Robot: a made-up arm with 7 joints.
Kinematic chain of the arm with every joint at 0, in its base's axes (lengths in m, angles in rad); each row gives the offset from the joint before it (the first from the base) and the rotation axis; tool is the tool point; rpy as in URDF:
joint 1: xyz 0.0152 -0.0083 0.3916 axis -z
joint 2: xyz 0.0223 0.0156 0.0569 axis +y
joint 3: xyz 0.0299 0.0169 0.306 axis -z
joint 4: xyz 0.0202 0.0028 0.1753 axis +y
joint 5: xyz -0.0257 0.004 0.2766 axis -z
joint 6: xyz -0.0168 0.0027 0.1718 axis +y
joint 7: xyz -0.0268 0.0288 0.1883 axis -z
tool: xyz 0.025 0.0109 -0.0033 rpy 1.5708 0 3.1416
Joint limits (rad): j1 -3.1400..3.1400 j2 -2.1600..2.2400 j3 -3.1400..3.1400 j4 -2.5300..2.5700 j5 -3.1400..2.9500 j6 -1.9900..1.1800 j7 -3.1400..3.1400
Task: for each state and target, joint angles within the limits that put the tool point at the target. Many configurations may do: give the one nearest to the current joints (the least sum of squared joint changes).
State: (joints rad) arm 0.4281 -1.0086 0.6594 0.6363 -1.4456 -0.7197 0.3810
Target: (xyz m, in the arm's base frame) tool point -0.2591 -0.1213 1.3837
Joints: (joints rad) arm 0.5002 -0.7189 0.2817 1.0219 -1.5209 -0.7471 0.4016
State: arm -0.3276 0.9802 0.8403 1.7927 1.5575 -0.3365 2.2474
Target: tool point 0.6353 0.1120 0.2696
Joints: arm -0.5898 0.7117 0.7304 2.0275 1.6117 -0.4476 2.2614
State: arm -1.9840 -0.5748 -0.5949 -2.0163 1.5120 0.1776 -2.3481
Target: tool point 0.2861 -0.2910 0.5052
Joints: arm -1.9291 0.0198 -0.5458 -2.3329 1.4919 0.1299 -2.3579
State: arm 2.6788 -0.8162 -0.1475 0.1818 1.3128 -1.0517 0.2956
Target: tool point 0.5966 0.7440 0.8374
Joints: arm 2.0279 -1.1084 -0.2635 -0.0557 1.2211 -0.9929 0.3129
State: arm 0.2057 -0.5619 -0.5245 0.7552 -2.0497 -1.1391 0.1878
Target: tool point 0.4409 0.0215 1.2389
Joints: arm 0.2276 -0.2084 -0.5185 1.0552 -2.1486 -1.2127 0.1977
